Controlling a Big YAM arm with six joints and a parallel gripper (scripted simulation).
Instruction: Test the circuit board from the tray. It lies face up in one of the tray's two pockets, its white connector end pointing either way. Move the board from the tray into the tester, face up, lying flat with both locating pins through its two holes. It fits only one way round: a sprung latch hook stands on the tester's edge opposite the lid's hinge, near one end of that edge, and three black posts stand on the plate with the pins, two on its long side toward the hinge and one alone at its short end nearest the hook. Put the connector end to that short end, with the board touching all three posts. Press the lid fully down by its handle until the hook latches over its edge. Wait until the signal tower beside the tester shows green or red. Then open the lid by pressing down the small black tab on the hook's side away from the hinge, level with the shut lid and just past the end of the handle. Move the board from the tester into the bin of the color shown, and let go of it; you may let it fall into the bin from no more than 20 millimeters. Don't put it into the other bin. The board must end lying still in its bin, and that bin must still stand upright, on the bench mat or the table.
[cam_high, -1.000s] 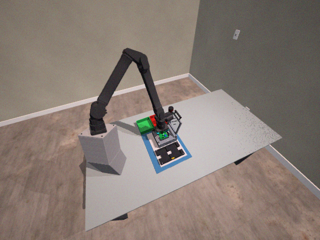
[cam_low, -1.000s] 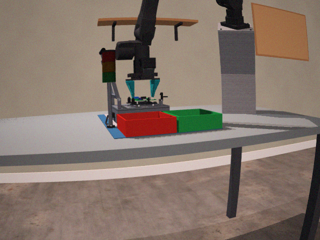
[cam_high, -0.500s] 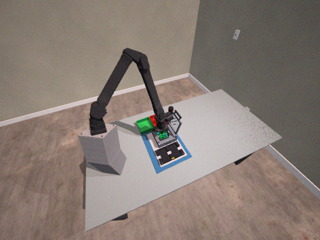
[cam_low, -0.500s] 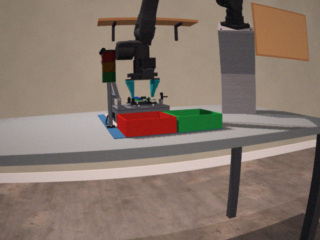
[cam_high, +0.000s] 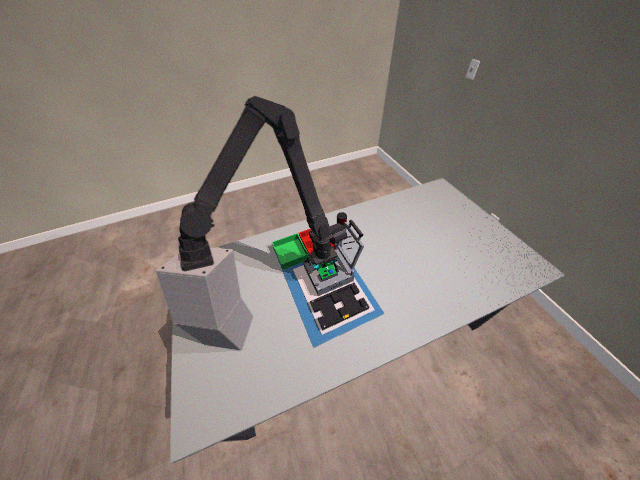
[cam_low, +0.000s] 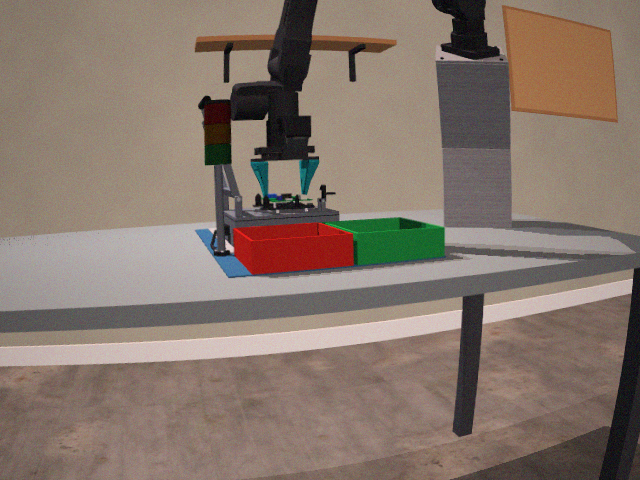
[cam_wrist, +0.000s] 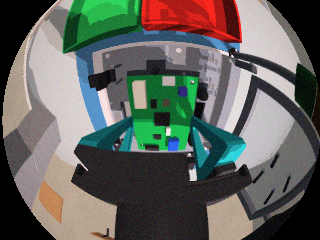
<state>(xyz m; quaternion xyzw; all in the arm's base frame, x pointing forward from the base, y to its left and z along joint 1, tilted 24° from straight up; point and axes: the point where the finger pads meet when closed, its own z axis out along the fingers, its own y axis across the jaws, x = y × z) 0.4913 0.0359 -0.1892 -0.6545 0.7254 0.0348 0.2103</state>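
The green circuit board is right at my hand. The rest, counted from my hand: tester lid 12 cm ahead, 1 cm to the right, 10 cm above; then tester plate 1 cm ahead, 1 cm to the left, 1 cm below; then latch hook 6 cm behind, 6 cm to the left.
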